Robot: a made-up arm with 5 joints.
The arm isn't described. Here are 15 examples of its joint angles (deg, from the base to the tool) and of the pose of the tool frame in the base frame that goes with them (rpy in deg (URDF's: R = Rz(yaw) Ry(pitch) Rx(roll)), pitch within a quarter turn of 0, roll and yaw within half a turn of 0; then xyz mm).
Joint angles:
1: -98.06 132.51 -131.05 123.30 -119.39
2: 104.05 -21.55 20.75 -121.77 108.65
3: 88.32 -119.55 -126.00 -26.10 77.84
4: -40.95 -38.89 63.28 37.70 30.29
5: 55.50 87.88 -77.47 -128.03 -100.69
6: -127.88 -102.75 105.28 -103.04 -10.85
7: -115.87 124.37 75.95 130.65 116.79
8: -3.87 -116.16 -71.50 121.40 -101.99
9: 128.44 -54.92 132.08 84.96 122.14
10: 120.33 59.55 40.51 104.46 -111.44
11: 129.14 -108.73 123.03 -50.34 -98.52
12: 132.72 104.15 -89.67 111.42 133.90
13: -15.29 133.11 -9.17 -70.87 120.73
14: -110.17 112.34 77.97 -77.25 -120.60
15: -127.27 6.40 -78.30 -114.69 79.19
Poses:
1: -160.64 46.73 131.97 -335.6 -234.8 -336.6
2: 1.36 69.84 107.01 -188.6 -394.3 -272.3
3: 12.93 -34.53 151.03 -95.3 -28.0 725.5
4: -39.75 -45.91 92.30 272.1 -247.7 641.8
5: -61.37 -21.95 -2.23 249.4 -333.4 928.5
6: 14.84 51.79 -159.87 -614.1 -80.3 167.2
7: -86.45 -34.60 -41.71 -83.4 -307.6 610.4
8: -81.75 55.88 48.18 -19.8 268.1 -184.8
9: 148.36 -8.47 25.55 271.3 96.4 -79.5
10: -109.89 21.93 159.21 -299.0 -371.4 -116.4
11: 30.09 4.50 -15.67 214.9 -549.9 -234.5
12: -54.74 41.46 19.04 658.2 -143.2 80.3
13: 56.34 -21.87 6.74 228.6 63.0 608.8
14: -124.60 -30.50 -25.56 -15.2 -127.9 747.7
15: -38.92 -5.47 -102.16 140.4 -760.4 26.6
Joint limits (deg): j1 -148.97..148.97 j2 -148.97..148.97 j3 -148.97..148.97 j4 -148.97..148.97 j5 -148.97..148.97
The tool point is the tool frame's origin. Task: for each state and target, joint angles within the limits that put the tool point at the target. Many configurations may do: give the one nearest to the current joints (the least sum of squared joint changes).
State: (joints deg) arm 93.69 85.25 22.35 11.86 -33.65
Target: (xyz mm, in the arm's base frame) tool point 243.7 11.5 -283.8
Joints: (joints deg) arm 85.58 82.91 25.73 28.86 -43.30
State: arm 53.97 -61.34 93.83 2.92 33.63
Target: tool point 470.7 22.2 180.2
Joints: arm 55.34 -42.97 112.05 30.61 39.04
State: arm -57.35 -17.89 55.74 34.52 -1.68
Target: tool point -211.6 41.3 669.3
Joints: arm -88.91 -12.00 89.10 -11.32 -3.85
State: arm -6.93 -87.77 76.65 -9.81 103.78
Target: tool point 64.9 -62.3 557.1
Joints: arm -22.78 -80.70 100.92 -15.14 121.09
